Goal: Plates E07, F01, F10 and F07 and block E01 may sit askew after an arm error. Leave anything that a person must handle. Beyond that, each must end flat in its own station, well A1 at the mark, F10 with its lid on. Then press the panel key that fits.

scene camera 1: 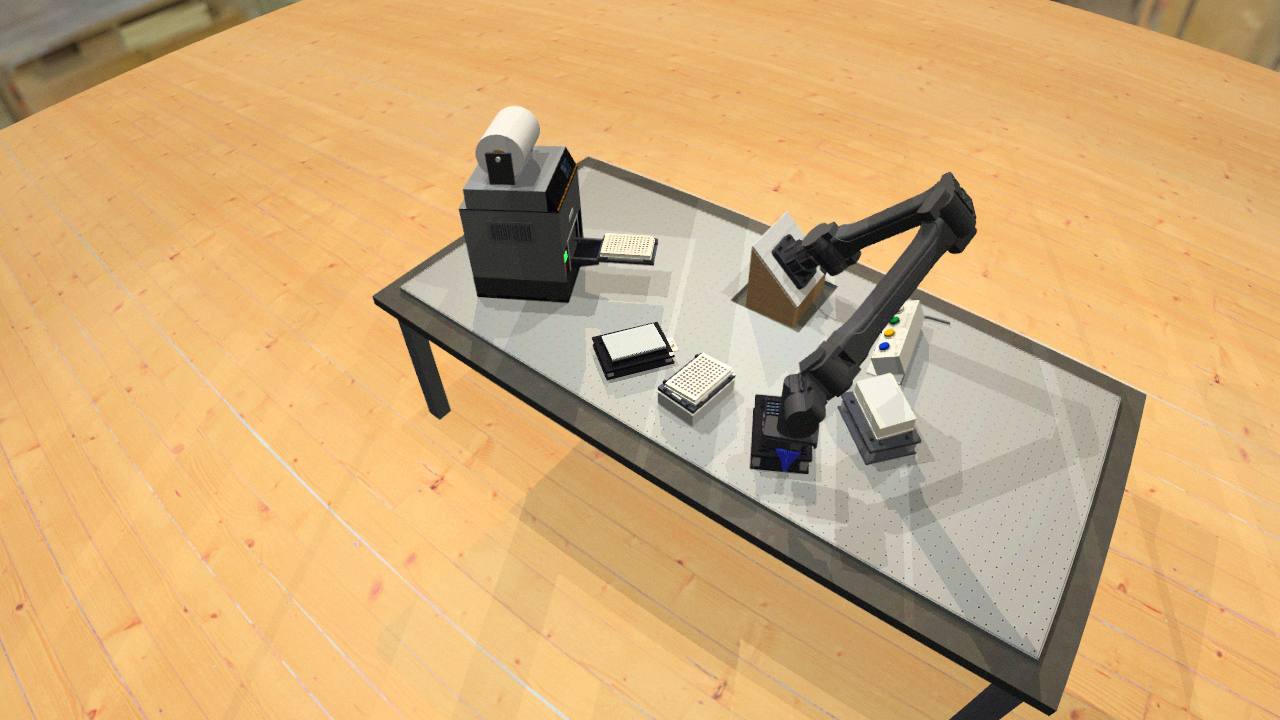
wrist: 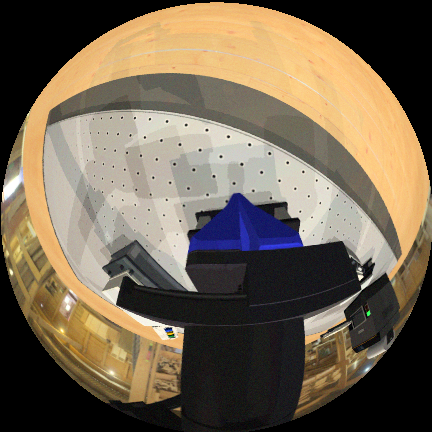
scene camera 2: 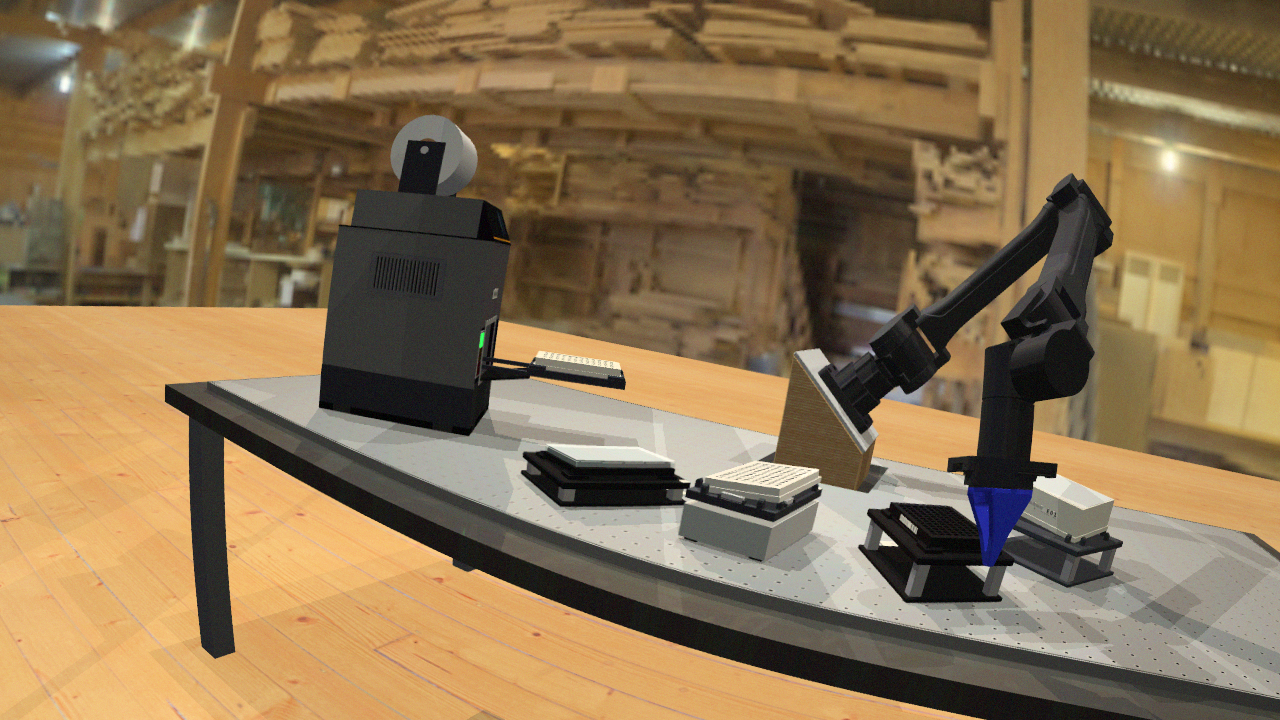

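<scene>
My gripper (scene camera 1: 785, 467) (scene camera 2: 989, 562) (wrist: 236, 198) is shut and empty, blue tips down at the front edge of a raised black station (scene camera 1: 760, 462) (scene camera 2: 930, 559). A black plate (scene camera 1: 771, 409) (scene camera 2: 939, 523) lies there, partly hidden by the arm; contact with the tips is unclear. A cream plate (scene camera 1: 700, 376) (scene camera 2: 760, 479) sits tilted on a white-based station. A white plate (scene camera 1: 635, 342) (scene camera 2: 608, 456) is on a low black station. A cream plate (scene camera 1: 629, 245) (scene camera 2: 577, 362) lies on the machine's tray. A tall white block (scene camera 1: 886, 407) (scene camera 2: 1074, 510) leans on a grey station. Labels are unreadable.
The key panel (scene camera 1: 895, 344) (wrist: 167, 332), with green, yellow and blue keys visible, stands behind the tall white block. A dark machine (scene camera 1: 519, 246) (scene camera 2: 411, 313) (wrist: 372, 312) with a paper roll stands at the far left. The arm's wooden wedge mount (scene camera 1: 774, 295) (scene camera 2: 810, 429) is at the back.
</scene>
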